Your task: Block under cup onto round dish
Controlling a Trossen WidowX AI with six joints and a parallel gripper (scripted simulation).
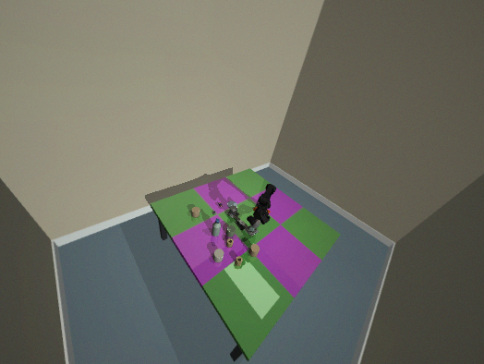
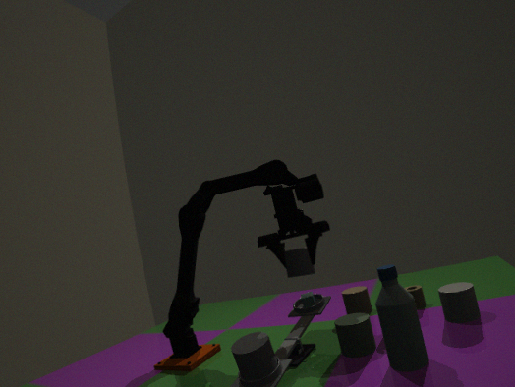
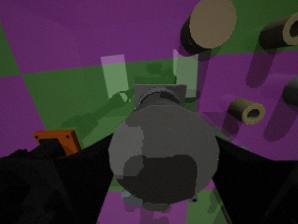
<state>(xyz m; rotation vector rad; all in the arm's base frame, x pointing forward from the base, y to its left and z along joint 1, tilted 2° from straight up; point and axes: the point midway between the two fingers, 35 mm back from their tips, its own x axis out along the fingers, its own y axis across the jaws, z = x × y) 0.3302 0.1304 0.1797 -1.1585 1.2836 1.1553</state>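
The light-blue block lies 80 mm below my gripper tip and 10 mm to the right of it. The rest, counted from my gripper tip: small balance: 130 mm to the right, 130 mm below, 10 mm behind; grey-green cylinder: 140 mm to the right, 130 mm below, 110 mm ahead; blue-capped bottle: 230 mm ahead, 200 mm to the right, 60 mm below.
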